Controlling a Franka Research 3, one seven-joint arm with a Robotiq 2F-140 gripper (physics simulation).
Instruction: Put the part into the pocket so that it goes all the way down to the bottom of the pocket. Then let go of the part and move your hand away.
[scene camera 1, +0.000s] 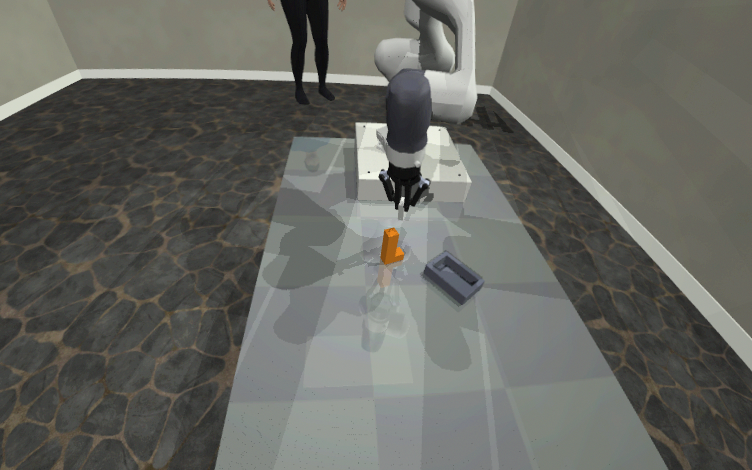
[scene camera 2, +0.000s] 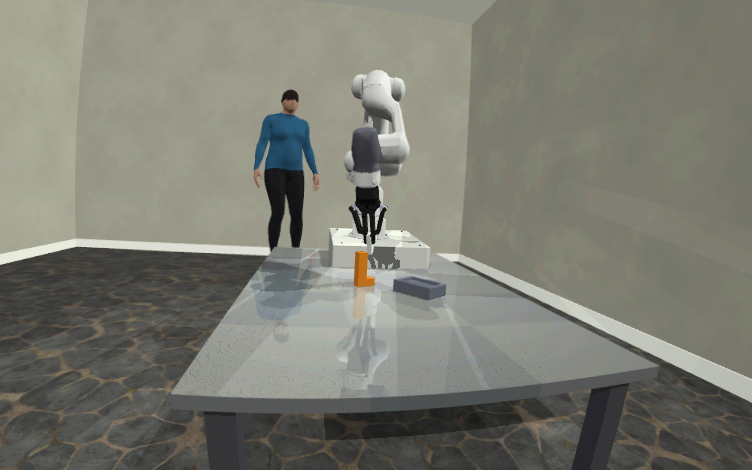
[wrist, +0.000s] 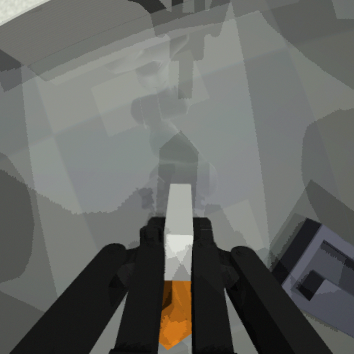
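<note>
The orange L-shaped part (scene camera 1: 389, 247) (scene camera 2: 360, 270) stands upright on the table, with its short foot pointing right in both scene views. In the wrist view a piece of the part (wrist: 176, 312) shows between the dark fingers; the rest is hidden. The grey-blue block with the pocket (scene camera 1: 441, 284) (scene camera 2: 411, 290) (wrist: 327, 311) lies to the right of the part, turned at an angle. Its pocket opens upward and holds no part. My gripper (scene camera 1: 402, 208) (scene camera 2: 369, 242) (wrist: 179, 201) is shut and empty, pale at its fingertips. It hangs above table height, on the robot-base side of the part.
The glossy grey table (scene camera 1: 321, 426) (scene camera 2: 310, 382) carries reflections and shadows. The white robot base (scene camera 1: 412, 188) (scene camera 2: 343, 257) stands at its far end, behind the gripper. A person (scene camera 1: 307, 38) (scene camera 2: 285, 144) stands beyond the table, left of the robot.
</note>
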